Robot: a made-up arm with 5 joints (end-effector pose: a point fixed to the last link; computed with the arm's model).
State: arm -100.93 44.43 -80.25 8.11 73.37
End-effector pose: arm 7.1 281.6 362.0 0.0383 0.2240 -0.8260 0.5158
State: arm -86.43 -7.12 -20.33 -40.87 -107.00
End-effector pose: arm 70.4 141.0 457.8 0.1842 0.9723 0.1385 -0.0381
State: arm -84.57 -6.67 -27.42 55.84 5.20
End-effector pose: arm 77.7 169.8 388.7 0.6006 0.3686 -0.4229 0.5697
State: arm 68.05 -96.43 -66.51 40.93 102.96
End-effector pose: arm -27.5 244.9 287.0 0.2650 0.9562 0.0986 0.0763
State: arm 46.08 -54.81 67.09 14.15 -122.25
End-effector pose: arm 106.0 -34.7 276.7 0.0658 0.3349 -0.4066 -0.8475
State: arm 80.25 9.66 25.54 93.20 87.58
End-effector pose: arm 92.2 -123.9 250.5 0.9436 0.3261 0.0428 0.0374
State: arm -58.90 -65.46 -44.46 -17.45 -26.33
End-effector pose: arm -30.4 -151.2 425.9 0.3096 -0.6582 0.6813 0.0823
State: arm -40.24 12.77 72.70 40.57 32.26
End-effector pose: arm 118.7 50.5 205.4 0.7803 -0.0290 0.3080 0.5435
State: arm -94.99 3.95 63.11 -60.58 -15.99
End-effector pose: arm 46.8 169.5 264.5 0.5870 0.5578 -0.3639 0.4603
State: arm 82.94 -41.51 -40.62 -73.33 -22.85
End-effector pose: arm 58.3 101.2 453.7 0.3156 0.4033 0.7382 -0.4390
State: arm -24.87 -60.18 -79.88 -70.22 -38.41
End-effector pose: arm -136.4 -88.8 332.1 0.8585 -0.2714 0.4174 -0.1232
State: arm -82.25 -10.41 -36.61 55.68 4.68
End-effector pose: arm 81.8 148.5 417.5 0.5630 0.4205 -0.4979 0.5082
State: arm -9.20 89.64 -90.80 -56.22 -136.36
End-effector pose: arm 367.4 53.4 207.5 0.1188 0.9234 -0.2617 -0.2545
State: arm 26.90 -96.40 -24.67 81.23 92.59
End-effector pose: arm -63.4 70.9 326.1 0.3616 -0.7710 -0.4753 0.2212
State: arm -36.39 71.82 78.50 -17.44 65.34
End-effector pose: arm 122.6 47.3 113.3 0.6049 0.0827 0.3560 0.7075
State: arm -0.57 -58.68 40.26 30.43 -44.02
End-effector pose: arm 111.1 5.0 329.9 0.7148 0.2528 -0.5762 -0.3052
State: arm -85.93 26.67 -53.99 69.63 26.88
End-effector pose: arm 79.5 252.3 322.6 0.5245 0.2077 -0.3468 0.7493
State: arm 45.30 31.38 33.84 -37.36 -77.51
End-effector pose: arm 234.3 -163.4 202.8 0.3915 0.1552 -0.4922 -0.7618
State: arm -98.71 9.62 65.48 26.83 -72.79
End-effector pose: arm 46.1 100.9 202.5 0.9744 -0.1038 0.0052 0.1994
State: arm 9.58 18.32 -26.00 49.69 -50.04
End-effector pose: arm 306.9 -36.0 308.9 0.7814 0.1499 -0.3780 -0.4733
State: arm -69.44 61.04 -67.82 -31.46 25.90
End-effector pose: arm 173.8 300.0 285.8 0.3017 0.3539 -0.8272 0.3154
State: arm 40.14 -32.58 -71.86 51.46 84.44
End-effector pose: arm 52.9 17.2 483.5 0.2969 -0.8285 -0.4612 0.1125
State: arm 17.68 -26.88 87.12 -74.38 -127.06
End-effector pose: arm 152.5 -22.7 294.8 0.1719 0.6546 -0.4401 -0.5902
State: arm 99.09 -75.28 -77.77 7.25 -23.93
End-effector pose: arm 111.1 251.6 343.0 0.2131 0.5218 0.7133 -0.4166
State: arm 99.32 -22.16 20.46 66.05 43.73
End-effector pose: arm 52.6 -111.4 310.2 0.8512 -0.2088 -0.0754 -0.4755
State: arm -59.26 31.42 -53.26 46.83 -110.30
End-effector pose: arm 203.6 240.1 320.5 0.7520 0.5362 -0.0359 -0.3817
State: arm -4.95 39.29 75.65 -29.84 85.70
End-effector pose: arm 192.7 15.6 150.9 0.7195 -0.0269 -0.0332 0.6932
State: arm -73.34 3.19 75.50 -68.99 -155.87
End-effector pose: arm 105.1 146.0 255.9 0.5621 0.5795 0.2827 -0.5180
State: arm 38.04 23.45 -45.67 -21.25 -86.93
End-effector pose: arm 264.4 -149.2 402.8 0.1739 0.4004 -0.8268 -0.3546
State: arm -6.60 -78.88 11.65 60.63 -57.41
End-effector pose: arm 26.0 0.0 352.8 0.5938 0.4110 -0.6233 -0.2999
